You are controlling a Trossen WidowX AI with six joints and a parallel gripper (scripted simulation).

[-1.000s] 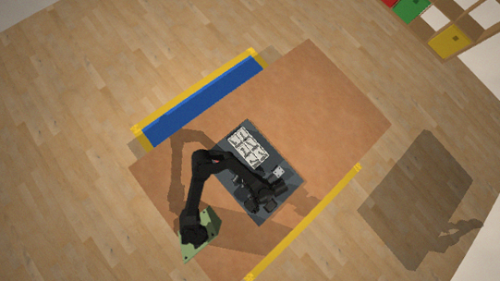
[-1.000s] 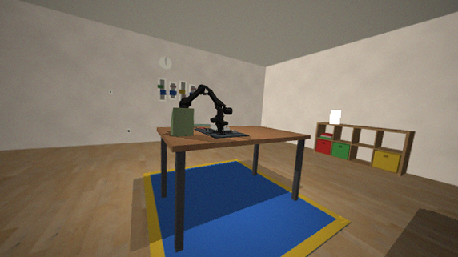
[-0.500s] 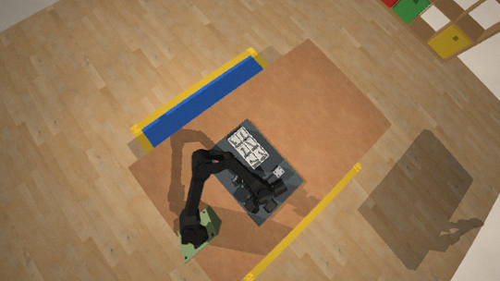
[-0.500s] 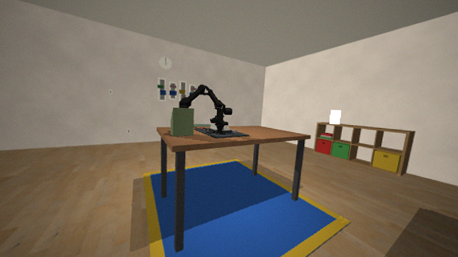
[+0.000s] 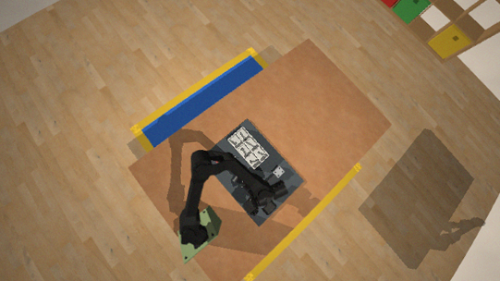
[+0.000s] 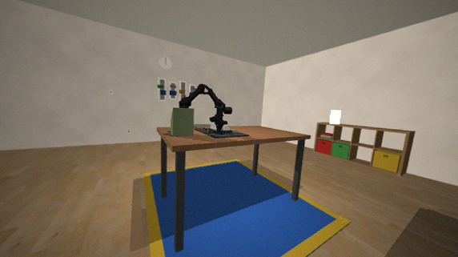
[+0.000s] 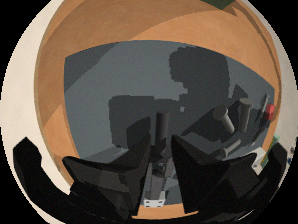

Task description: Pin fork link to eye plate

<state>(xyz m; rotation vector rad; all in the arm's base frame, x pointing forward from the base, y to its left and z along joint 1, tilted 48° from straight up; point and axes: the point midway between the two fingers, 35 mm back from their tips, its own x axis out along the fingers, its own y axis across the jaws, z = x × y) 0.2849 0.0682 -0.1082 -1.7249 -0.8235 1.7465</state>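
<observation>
Right now the grey pin is 2 cm behind my hand, 9 cm to the left of it and 4 cm below it. Round my hand: grey mat: 6 cm ahead, 10 cm to the left, 6 cm below; pale block: 16 cm ahead, 1 cm to the left, 3 cm below; white parts box: 12 cm ahead, 21 cm to the left, 4 cm below.
</observation>
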